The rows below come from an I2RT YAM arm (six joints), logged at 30 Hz.
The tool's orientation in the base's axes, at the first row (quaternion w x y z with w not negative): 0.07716, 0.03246, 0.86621, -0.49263
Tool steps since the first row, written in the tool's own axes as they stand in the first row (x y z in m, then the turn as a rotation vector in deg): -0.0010, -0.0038, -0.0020, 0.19, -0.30, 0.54; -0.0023, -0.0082, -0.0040, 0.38, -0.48, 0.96; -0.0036, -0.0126, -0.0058, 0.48, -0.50, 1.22; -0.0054, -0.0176, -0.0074, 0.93, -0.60, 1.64
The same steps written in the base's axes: 0.0003, -0.0002, 0.0044, -0.17, -0.62, -0.05; 0.0008, -0.0007, 0.0093, -0.34, -1.08, -0.14; 0.0013, -0.0014, 0.0142, -0.42, -1.31, -0.27; 0.0022, -0.0026, 0.0195, -0.83, -1.73, -0.47
